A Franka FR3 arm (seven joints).
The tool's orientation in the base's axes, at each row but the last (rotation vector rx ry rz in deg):
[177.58 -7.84 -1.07]
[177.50 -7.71 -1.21]
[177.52 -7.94 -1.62]
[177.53 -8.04 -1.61]
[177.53 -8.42 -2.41]
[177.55 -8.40 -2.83]
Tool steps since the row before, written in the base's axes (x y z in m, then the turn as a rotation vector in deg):
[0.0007 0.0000 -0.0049 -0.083 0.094 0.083]
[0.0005 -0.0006 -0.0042 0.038 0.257 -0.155]
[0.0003 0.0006 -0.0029 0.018 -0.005 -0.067]
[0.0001 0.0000 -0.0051 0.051 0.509 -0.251]
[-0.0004 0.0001 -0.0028 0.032 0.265 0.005]
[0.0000 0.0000 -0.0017 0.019 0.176 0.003]
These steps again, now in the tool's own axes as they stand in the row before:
[0.0007 -0.0003 0.0049 -0.092 -0.083 -0.085]
[0.0006 0.0004 0.0042 0.017 -0.265 0.144]
[0.0003 -0.0007 0.0029 0.019 0.001 0.067]
[0.0002 -0.0002 0.0051 0.009 -0.521 0.230]
[-0.0003 -0.0002 0.0028 0.007 -0.266 -0.016]
[0.0001 -0.0001 0.0017 0.002 -0.177 -0.010]

